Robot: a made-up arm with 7 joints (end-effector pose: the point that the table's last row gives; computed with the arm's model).
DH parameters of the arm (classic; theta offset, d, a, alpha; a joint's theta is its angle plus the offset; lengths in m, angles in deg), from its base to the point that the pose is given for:
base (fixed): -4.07 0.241 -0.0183 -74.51
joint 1: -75.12 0.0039 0.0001 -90
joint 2: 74 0.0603 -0.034 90
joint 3: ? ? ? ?
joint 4: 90 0.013 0.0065 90
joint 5: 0 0.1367 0.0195 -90
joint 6: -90 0.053 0.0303 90
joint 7: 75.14 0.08 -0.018 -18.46
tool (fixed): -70.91 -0.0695 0 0
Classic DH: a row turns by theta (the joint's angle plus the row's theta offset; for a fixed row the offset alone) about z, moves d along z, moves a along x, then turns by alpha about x.
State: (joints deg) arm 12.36 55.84 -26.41 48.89 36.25 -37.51 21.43
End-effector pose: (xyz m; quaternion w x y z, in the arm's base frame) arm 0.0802 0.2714 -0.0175 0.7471 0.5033 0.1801 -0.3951
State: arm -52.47 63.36 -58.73 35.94 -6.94 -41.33 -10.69
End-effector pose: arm 0.2932 0.1689 0.1934 0.7601 0.4251 -0.1515 -0.4675
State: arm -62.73 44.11 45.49 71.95 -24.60 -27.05 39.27
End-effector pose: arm 0.2560 0.3085 0.1867 0.5958 -0.1900 -0.2826 0.7274
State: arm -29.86 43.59 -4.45 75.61 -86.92 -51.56 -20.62
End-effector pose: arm 0.1666 0.2791 0.0535 0.8464 -0.0518 -0.3259 0.4181
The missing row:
joint 3: 90 -0.2112 0.0225 -90
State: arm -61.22 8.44 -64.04 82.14 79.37 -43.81 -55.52
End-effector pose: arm 0.2972 -0.0327 0.0658 0.0432 -0.5569 -0.2972 0.7744
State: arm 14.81 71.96 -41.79 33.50 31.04 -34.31 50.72
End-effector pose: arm 0.1020 0.2613 0.0105 0.7501 0.5540 -0.0084 -0.3611
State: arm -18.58 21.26 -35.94 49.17 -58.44 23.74 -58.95
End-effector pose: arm 0.1615 0.1046 -0.0854 0.7056 -0.4972 0.4146 -0.2882
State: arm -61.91 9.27 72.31 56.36 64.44 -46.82 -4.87
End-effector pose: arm 0.3093 0.1449 0.1181 0.9236 0.1922 -0.3170 0.0978
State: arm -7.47 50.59 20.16 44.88 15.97 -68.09 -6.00
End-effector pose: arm 0.1604 0.2948 0.1214 0.8390 0.4465 -0.2596 -0.1709
